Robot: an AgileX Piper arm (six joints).
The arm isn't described. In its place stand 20 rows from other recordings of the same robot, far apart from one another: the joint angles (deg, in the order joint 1, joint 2, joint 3, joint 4, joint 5, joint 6), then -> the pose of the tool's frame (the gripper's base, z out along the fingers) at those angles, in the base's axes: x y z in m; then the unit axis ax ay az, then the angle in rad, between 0 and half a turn.
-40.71 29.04 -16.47 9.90 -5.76 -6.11 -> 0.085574 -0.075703 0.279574 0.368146 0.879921 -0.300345 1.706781
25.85 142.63 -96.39 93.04 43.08 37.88 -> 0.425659 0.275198 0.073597 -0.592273 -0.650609 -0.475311 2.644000
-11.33 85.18 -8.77 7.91 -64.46 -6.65 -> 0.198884 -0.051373 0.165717 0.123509 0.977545 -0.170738 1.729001
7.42 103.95 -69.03 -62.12 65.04 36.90 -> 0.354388 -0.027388 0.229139 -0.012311 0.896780 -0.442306 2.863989
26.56 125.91 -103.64 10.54 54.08 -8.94 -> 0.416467 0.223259 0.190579 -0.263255 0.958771 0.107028 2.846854
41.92 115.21 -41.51 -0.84 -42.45 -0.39 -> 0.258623 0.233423 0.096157 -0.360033 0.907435 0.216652 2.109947
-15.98 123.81 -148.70 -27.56 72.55 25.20 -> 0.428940 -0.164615 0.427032 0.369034 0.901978 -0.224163 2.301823
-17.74 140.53 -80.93 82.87 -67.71 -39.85 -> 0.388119 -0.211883 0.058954 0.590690 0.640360 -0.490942 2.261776
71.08 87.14 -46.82 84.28 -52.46 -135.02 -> 0.162330 0.252162 0.253740 -0.676202 0.645455 -0.355161 2.064302
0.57 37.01 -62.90 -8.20 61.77 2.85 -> 0.079430 -0.010646 0.425409 0.021759 0.997629 -0.065284 2.108319
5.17 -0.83 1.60 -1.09 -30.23 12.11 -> 0.040308 0.004522 0.249403 0.041695 0.963419 0.264737 1.008707
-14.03 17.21 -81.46 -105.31 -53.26 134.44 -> -0.131134 0.105267 0.529792 -0.541232 0.764410 0.350351 1.145875
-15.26 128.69 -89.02 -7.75 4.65 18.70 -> 0.478088 -0.131463 0.137103 0.229411 0.973054 -0.023174 2.257470
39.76 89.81 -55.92 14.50 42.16 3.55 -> 0.219550 0.202557 0.219251 -0.231158 0.960773 0.153234 2.910611
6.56 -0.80 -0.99 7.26 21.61 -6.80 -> 0.050601 0.010082 0.186115 -0.075373 0.994905 0.066947 1.832320
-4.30 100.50 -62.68 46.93 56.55 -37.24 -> 0.329353 0.030859 0.205428 -0.051721 0.948557 0.312352 2.895112
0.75 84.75 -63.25 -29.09 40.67 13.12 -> 0.311086 -0.024763 0.288301 -0.037328 0.982108 -0.184582 2.538576
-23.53 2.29 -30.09 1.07 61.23 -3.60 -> -0.001006 0.002063 0.283852 0.171248 0.976864 -0.128102 2.095131
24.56 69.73 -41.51 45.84 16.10 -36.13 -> 0.220679 0.120753 0.271986 -0.185602 0.953229 0.238552 2.278789
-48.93 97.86 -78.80 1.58 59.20 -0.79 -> 0.232660 -0.263704 0.270745 0.412184 0.909723 -0.050089 2.865933
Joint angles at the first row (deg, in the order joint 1, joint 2, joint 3, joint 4, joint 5, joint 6):
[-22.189, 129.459, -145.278, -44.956, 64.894, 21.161]
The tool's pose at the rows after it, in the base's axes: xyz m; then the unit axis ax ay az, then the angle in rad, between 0 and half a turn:
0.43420 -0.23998 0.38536 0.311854 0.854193 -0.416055 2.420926
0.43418 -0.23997 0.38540 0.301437 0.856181 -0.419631 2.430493
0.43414 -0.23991 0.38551 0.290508 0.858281 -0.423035 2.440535
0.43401 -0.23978 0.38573 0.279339 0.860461 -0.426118 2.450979
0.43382 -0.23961 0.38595 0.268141 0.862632 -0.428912 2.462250
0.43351 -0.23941 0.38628 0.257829 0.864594 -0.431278 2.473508
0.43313 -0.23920 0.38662 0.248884 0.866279 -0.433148 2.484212
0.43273 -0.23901 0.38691 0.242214 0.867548 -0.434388 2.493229
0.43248 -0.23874 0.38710 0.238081 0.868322 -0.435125 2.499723
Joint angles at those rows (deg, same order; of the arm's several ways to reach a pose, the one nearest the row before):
[-22.189, 129.461, -145.280, -44.956, 64.895, 19.850]
[-22.189, 129.455, -145.277, -44.956, 64.893, 18.528]
[-22.189, 129.448, -145.300, -44.913, 64.910, 17.115]
[-22.189, 129.420, -145.320, -44.820, 64.950, 15.641]
[-22.189, 129.392, -145.360, -44.694, 65.045, 14.127]
[-22.189, 129.366, -145.441, -44.548, 65.212, 12.673]
[-22.189, 129.339, -145.532, -44.403, 65.424, 11.369]
[-22.189, 129.313, -145.614, -44.279, 65.652, 10.356]
[-22.167, 129.311, -145.706, -44.213, 65.873, 9.703]

